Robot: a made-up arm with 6 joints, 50 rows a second.
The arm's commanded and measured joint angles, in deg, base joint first. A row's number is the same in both.
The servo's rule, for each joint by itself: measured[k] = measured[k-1] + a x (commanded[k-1-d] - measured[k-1]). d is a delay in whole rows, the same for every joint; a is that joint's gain. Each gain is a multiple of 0.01, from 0.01 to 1. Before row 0 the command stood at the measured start. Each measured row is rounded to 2 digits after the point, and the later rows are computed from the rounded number. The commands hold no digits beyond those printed.
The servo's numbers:
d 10
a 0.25 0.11 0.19 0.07 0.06 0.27
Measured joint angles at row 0:
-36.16, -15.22, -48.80, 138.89, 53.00, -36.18
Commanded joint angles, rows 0 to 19:
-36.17, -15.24, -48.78, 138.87, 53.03, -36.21
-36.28, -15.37, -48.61, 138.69, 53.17, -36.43
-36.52, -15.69, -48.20, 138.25, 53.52, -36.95
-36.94, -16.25, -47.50, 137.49, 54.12, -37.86
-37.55, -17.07, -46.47, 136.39, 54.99, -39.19
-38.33, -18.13, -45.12, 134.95, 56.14, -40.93
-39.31, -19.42, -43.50, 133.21, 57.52, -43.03
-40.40, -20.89, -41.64, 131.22, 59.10, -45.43
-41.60, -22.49, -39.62, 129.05, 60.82, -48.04
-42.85, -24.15, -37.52, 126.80, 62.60, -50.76
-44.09, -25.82, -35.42, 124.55, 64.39, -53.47
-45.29, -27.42, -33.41, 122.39, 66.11, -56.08
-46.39, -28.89, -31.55, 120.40, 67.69, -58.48
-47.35, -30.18, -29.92, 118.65, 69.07, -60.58
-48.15, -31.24, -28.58, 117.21, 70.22, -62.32
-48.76, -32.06, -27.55, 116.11, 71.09, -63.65
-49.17, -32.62, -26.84, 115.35, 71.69, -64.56
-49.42, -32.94, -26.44, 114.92, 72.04, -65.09
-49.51, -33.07, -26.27, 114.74, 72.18, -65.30
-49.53, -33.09, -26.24, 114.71, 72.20, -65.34
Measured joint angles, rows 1 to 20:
-36.16, -15.22, -48.80, 138.89, 53.00, -36.18
-36.16, -15.22, -48.80, 138.89, 53.00, -36.18
-36.16, -15.22, -48.80, 138.89, 53.00, -36.18
-36.16, -15.22, -48.80, 138.89, 53.00, -36.18
-36.16, -15.22, -48.80, 138.89, 53.00, -36.18
-36.16, -15.22, -48.80, 138.89, 53.00, -36.18
-36.16, -15.22, -48.80, 138.89, 53.00, -36.18
-36.16, -15.22, -48.80, 138.89, 53.00, -36.18
-36.16, -15.22, -48.80, 138.89, 53.00, -36.18
-36.16, -15.22, -48.80, 138.89, 53.00, -36.18
-36.16, -15.22, -48.80, 138.89, 53.00, -36.19
-36.19, -15.24, -48.76, 138.88, 53.01, -36.25
-36.27, -15.29, -48.65, 138.84, 53.04, -36.44
-36.44, -15.40, -48.43, 138.75, 53.10, -36.82
-36.72, -15.58, -48.06, 138.58, 53.21, -37.46
-37.12, -15.86, -47.50, 138.33, 53.39, -38.40
-37.67, -16.25, -46.74, 137.97, 53.64, -39.65
-38.35, -16.76, -45.77, 137.50, 53.97, -41.21
-39.16, -17.39, -44.60, 136.91, 54.38, -43.05
-40.08, -18.13, -43.25, 136.20, 54.87, -45.13

